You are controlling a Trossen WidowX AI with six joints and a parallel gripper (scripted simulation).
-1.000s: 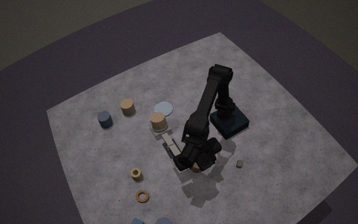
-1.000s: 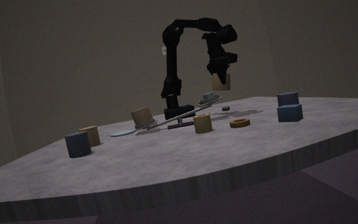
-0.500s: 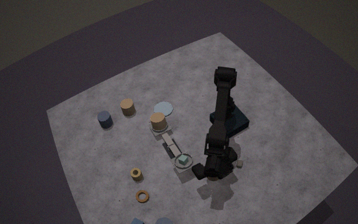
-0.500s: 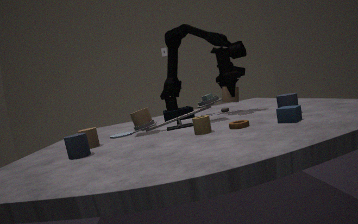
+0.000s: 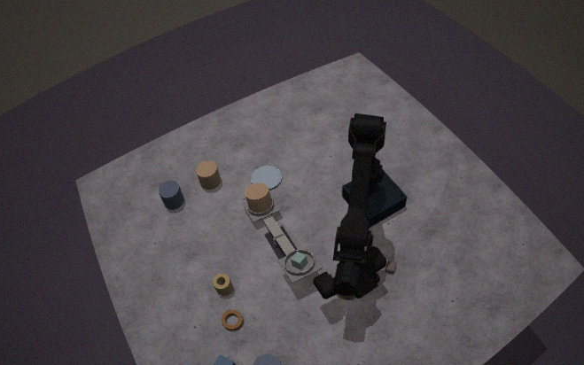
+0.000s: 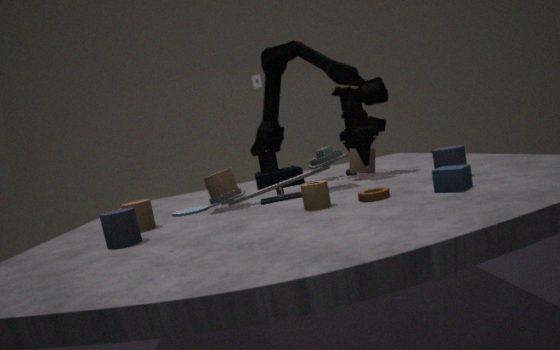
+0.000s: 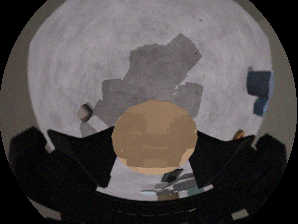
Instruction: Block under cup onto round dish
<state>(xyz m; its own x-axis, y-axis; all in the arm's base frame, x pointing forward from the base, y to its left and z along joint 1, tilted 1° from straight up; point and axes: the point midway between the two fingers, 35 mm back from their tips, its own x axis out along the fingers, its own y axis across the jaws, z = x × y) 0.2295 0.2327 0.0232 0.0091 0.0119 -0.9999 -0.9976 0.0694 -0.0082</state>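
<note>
The pale teal block is 120 mm to the right of my gripper tip, 80 mm ahead of it and 50 mm above it. Also, from my gripper tip: round dish (480 mm to the right, 30 mm below, 20 mm behind).
</note>
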